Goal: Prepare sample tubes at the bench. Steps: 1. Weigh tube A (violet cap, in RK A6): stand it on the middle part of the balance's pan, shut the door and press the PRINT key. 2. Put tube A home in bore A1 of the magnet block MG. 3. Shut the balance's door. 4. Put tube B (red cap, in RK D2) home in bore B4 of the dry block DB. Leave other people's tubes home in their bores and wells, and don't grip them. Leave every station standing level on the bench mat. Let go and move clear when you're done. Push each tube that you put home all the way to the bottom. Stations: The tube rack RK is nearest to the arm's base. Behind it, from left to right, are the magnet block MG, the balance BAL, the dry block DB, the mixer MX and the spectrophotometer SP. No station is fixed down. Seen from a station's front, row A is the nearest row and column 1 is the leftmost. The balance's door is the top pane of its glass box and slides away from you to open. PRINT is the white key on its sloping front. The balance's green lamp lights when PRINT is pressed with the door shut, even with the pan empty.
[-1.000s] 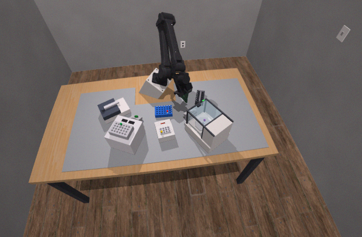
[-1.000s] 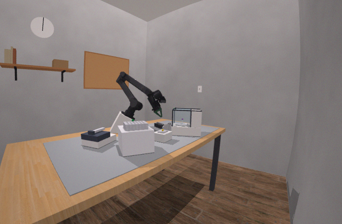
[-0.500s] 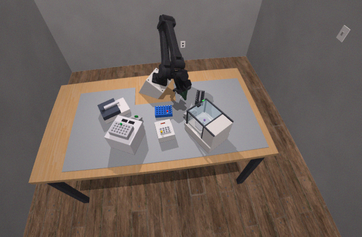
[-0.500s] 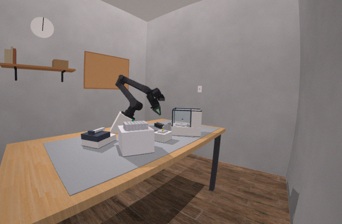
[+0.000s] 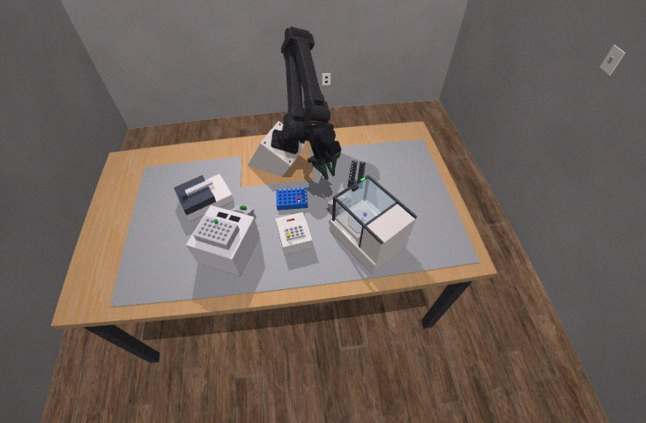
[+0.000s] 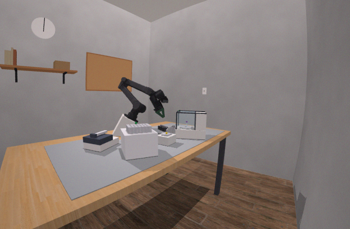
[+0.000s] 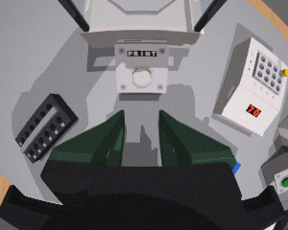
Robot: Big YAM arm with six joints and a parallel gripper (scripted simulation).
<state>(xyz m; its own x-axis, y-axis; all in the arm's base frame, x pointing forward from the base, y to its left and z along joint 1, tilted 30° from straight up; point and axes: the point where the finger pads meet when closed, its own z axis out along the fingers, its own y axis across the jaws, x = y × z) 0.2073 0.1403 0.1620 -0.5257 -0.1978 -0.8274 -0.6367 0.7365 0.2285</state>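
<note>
Now: hand 13 cm short of the balance door, 11 cm to the right of it and 5 cm below it. Also, from my hand: dry block: 17 cm ahead, 13 cm to the right, 13 cm below; then tube rack: 16 cm to the right, 14 cm below; then magnet block: 15 cm behind, 14 cm below, 12 cm to the left.
</note>
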